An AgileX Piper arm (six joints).
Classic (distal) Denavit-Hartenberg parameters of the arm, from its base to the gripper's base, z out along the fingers. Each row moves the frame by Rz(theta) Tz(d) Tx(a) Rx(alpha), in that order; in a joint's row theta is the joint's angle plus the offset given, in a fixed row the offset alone. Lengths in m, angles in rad.
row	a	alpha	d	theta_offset
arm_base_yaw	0	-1.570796	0.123	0
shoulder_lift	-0.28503	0	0	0.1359
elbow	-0.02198	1.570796	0	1.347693
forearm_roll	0	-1.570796	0.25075	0
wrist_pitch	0	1.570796	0	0
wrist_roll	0	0	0.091	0
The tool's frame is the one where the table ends.
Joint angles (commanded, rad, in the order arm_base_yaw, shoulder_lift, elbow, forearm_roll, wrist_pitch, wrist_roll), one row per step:
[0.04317, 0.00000, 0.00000, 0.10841, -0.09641, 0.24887]
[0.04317, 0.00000, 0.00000, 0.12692, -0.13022, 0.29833]
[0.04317, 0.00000, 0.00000, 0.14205, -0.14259, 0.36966]
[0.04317, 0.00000, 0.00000, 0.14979, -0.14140, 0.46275]
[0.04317, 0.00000, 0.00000, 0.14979, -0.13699, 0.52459]
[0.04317, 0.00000, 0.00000, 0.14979, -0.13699, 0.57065]
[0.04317, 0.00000, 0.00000, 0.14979, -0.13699, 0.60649]
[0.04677, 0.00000, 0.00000, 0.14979, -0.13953, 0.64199]
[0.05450, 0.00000, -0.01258, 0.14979, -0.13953, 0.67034]
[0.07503, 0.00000, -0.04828, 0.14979, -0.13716, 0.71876]
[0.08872, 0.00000, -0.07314, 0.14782, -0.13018, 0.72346]
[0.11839, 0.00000, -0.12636, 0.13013, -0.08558, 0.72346]
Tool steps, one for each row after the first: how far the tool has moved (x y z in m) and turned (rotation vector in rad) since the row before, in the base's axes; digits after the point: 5 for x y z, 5 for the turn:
[-0.00058, -0.00057, 0.00297, 0.06867, -0.03129, 0.00747]
[-0.00023, -0.00035, 0.00106, 0.08528, -0.00988, 0.01540]
[0.00003, -0.00008, -0.00012, 0.09830, 0.00351, 0.02186]
[0.00009, 0.00006, -0.00039, 0.06002, 0.00567, 0.01444]
[0.00000, 0.00000, 0.00000, 0.04491, 0.00100, 0.01017]
[0.00000, 0.00000, 0.00000, 0.03495, 0.00078, 0.00791]
[-0.00005, 0.00016, 0.00022, 0.03475, -0.00168, 0.01110]
[-0.00084, 0.00037, 0.00423, 0.02822, -0.01175, 0.01423]
[-0.00262, 0.00093, 0.01173, 0.04894, -0.03125, 0.03306]
[-0.00194, 0.00064, 0.00766, 0.00388, -0.01779, 0.01572]
[-0.00402, 0.00172, 0.01371, -0.01749, -0.01091, 0.03245]

